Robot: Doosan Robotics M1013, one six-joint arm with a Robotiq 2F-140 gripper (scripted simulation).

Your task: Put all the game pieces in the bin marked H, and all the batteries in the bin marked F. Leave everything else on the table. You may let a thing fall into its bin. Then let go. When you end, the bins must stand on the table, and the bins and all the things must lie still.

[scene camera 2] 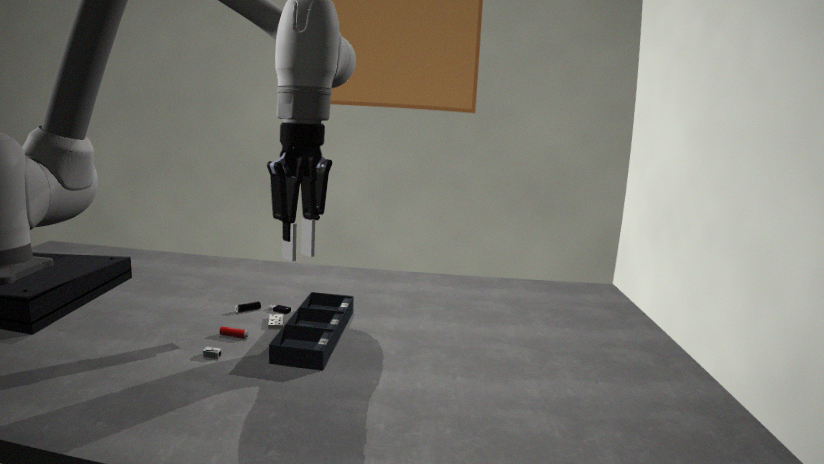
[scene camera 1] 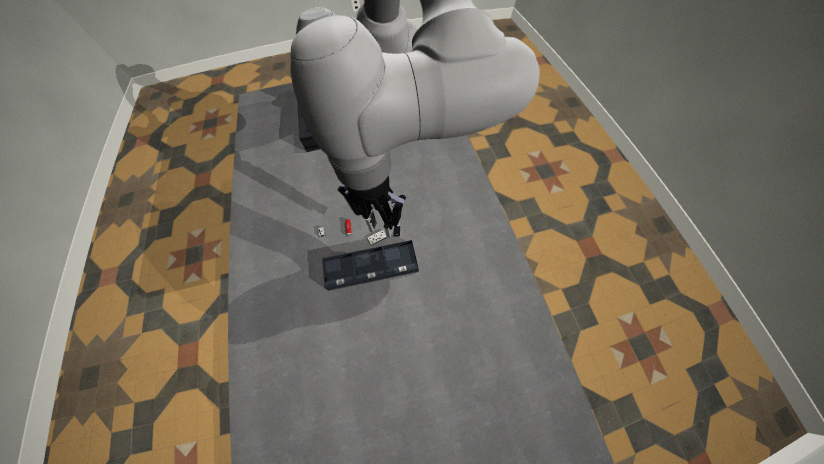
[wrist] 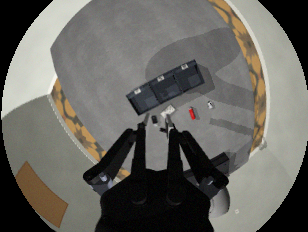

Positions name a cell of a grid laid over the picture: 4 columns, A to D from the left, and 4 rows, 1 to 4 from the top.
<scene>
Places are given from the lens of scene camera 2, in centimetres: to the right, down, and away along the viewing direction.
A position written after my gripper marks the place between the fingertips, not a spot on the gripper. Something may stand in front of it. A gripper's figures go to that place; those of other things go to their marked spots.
my gripper (scene camera 2: B3): -20, 4, 91
three-compartment bin tray (scene camera 2: B3): -18, 16, 91
</scene>
